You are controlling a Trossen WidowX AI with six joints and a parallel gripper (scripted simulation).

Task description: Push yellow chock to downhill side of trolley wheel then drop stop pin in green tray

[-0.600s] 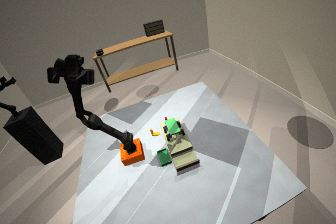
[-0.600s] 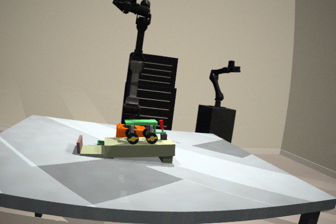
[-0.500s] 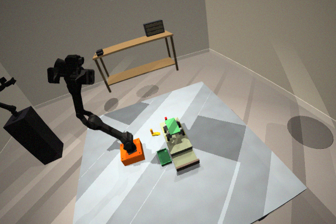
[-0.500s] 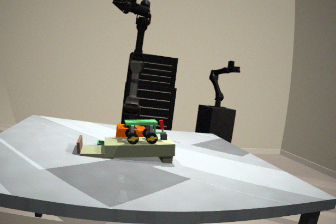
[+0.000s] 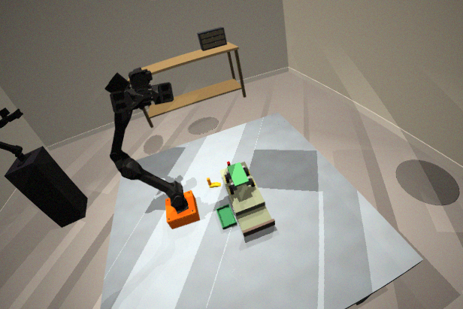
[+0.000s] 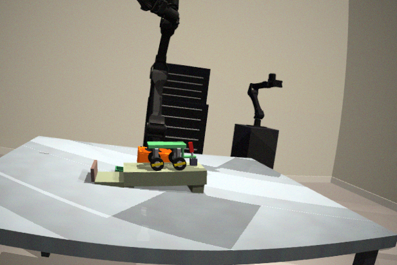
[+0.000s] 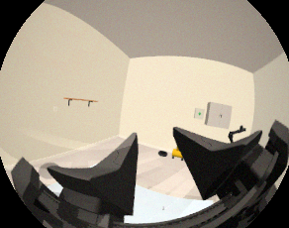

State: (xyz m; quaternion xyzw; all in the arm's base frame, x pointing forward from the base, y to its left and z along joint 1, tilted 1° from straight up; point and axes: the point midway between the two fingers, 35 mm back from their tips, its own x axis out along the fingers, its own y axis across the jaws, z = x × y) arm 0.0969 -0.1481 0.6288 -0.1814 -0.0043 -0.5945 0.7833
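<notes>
The yellow chock lies 110 mm ahead of my gripper tip, 280 mm to the left of it and 690 mm below it. The rest, counted from my gripper tip: green-topped trolley: 220 mm ahead, 140 mm to the left, 600 mm below; brown end stop: 180 mm ahead, 110 mm to the right, 680 mm below; red-headed stop pin: 220 mm ahead, 240 mm to the left, 580 mm below.
</notes>
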